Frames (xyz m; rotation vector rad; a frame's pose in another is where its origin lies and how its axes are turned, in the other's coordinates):
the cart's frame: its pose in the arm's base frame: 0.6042 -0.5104 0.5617 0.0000 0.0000 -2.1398
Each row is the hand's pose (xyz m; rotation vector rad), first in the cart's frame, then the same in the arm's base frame.
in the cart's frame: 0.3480 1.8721 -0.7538 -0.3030 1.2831 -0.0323
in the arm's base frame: 1.9938 -1.8122 -0.1921 1.1700 1.0530 -1.8003
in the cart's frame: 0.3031 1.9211 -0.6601 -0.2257 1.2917 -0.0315
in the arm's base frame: 2.0593 -1.8008 -0.0984 1.2235 0.9771 -1.8036
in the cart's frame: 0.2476 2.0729 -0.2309 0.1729 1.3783 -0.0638
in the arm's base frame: 2.2171 -1.8359 0.3308 1.5470 0.6109 -1.7873
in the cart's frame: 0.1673 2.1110 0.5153 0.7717 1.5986 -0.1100
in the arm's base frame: 2.2924 -1.7887 1.0770 2.0964 0.1073 -1.5590
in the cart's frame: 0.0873 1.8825 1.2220 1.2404 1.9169 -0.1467
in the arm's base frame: 2.1431 -1.5982 1.7837 2.6063 -0.1917 -1.1253
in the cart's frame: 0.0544 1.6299 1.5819 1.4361 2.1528 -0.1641
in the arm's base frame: 1.9480 -1.4344 2.1436 2.8682 -0.2513 -0.7997
